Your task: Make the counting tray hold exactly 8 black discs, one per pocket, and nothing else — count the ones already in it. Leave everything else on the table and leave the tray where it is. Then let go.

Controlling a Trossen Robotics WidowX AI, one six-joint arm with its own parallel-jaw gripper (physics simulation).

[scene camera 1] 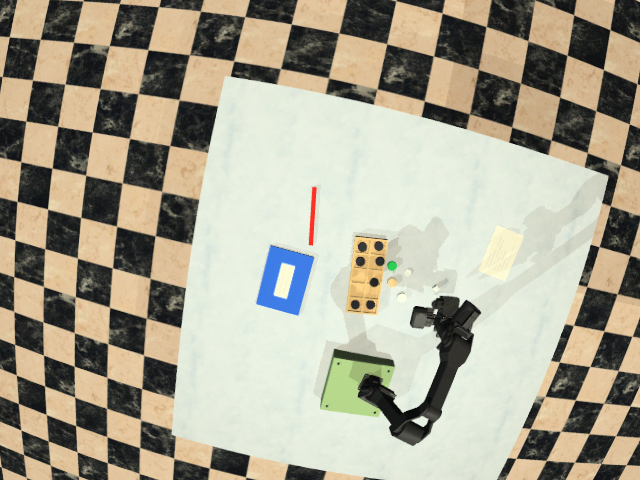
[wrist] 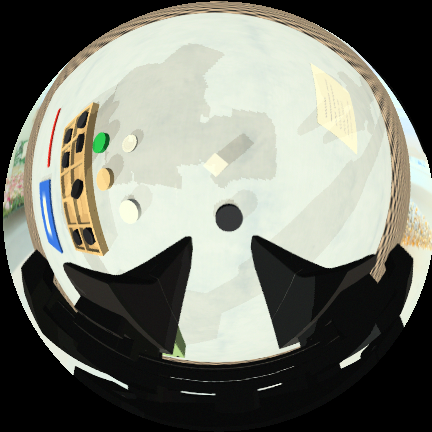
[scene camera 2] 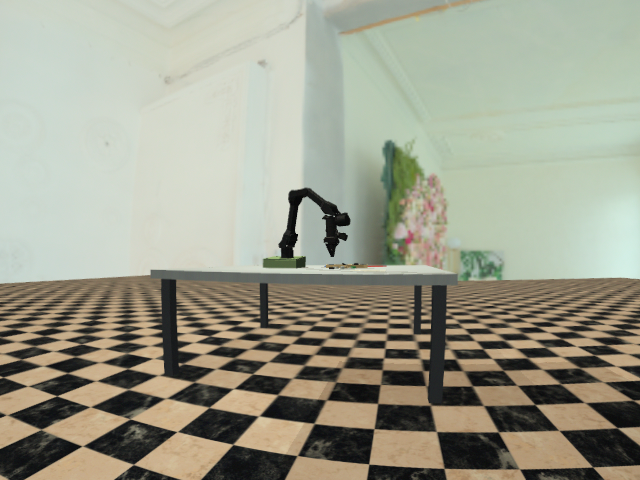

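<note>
The wooden counting tray (scene camera 1: 357,289) (wrist: 90,190) has two columns of pockets. Several black discs are in it: the first two rows and the end row nearest the green base are filled. Another black disc (scene camera 1: 374,282) (wrist: 76,189) appears to lie across the divider between the third and fourth pockets of the right column. The third and fourth left pockets are empty. One loose black disc (wrist: 229,217) lies flat on the table, just beyond my fingertips in the wrist view; the arm hides it in scene camera 1. My gripper (scene camera 2: 332,255) (wrist: 221,241) is partly open and empty, above the table.
Beside the tray lie a green disc (scene camera 1: 391,265) (wrist: 100,143), a tan disc (scene camera 1: 391,282) (wrist: 105,179), white discs (scene camera 1: 407,271) (scene camera 1: 401,297) and a cream block (scene camera 1: 435,288) (wrist: 216,164). Also present: blue panel (scene camera 1: 265,294), red bar (scene camera 1: 312,217), paper (scene camera 1: 501,253), green base (scene camera 1: 341,387).
</note>
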